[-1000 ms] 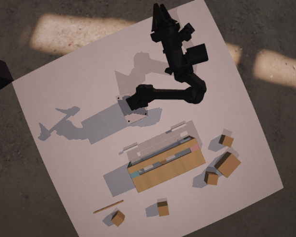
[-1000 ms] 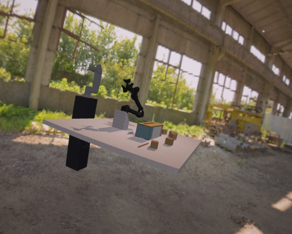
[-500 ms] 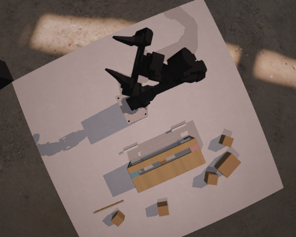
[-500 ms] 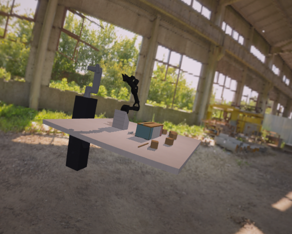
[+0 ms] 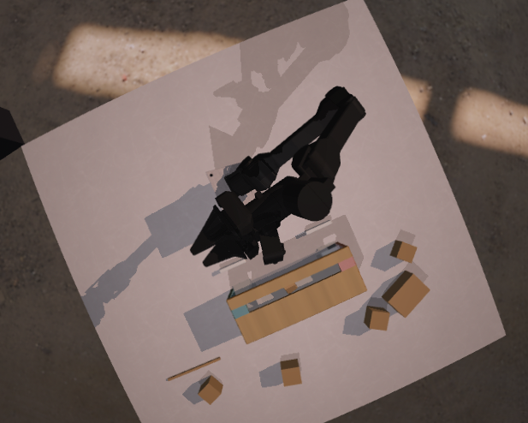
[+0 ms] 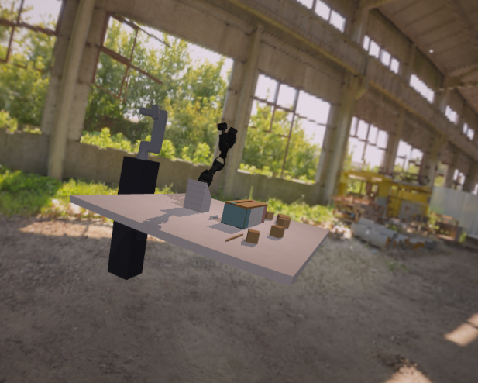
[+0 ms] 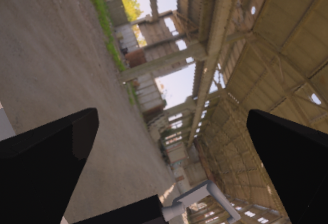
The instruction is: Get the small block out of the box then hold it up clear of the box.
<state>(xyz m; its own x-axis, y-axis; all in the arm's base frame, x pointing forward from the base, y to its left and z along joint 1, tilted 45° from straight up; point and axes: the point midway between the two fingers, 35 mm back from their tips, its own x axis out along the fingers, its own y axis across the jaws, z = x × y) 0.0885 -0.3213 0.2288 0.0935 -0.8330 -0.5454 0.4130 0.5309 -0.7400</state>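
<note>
Right now the brown block is 220 mm ahead of my gripper tip, 90 mm to the left of it and 440 mm below it. From my gripper tip the other things lie so: thin stick 330 mm ahead, 330 mm to the right, 520 mm below; then box 200 mm ahead, 100 mm to the left, 460 mm below.
</note>
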